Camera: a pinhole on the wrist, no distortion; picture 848 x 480 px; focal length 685.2 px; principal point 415.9 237.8 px. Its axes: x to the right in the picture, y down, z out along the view. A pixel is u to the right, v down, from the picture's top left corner.
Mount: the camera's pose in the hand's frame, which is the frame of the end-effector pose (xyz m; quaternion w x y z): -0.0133 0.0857 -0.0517 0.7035 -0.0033 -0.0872 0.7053
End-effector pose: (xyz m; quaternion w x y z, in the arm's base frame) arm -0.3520 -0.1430 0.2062 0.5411 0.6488 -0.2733 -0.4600
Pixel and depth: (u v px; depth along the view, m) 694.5 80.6 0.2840
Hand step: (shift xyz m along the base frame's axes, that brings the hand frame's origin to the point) -0.1933 -0.1687 0.1567
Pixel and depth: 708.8 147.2 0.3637
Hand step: -0.2730 -0.1898 0.1946
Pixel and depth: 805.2 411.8 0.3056
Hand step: -0.2561 -0.0644 0.2537
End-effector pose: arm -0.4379 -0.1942 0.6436 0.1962 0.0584 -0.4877 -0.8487
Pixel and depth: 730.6 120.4 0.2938
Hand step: -0.0226 0.1275 0.2914
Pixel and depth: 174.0 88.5 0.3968
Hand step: -0.1461 0.3045 0.0890
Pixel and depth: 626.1 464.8 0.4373
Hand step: 0.1331 0.3112 0.3178
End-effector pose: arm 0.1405 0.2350 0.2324 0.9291 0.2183 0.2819 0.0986
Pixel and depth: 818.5 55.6 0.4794
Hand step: 0.2883 0.1233 0.4688
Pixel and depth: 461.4 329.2 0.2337
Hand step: 0.0346 -0.0193 0.2011
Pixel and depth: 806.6 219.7 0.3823
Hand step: 0.1395 0.0876 0.4069
